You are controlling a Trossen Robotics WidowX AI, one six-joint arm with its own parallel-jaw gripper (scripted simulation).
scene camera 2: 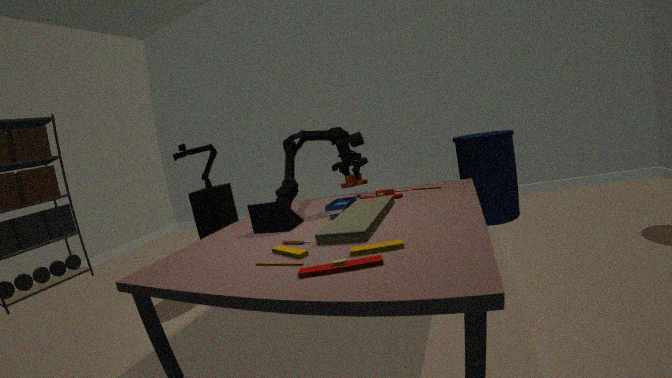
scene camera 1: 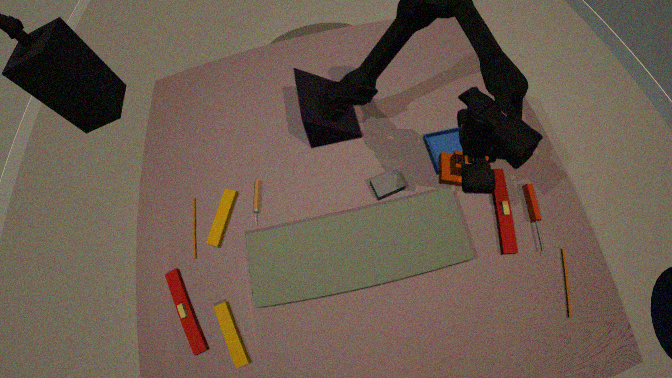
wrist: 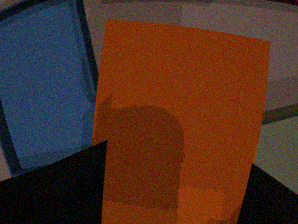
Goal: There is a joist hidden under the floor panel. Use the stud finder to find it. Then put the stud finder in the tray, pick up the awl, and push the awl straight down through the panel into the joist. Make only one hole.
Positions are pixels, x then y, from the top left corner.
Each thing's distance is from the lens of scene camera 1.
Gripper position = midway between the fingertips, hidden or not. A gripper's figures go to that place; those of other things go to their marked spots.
gripper (scene camera 1: 470,168): 0.68 m
orange stud finder (scene camera 1: 449,164): 0.67 m
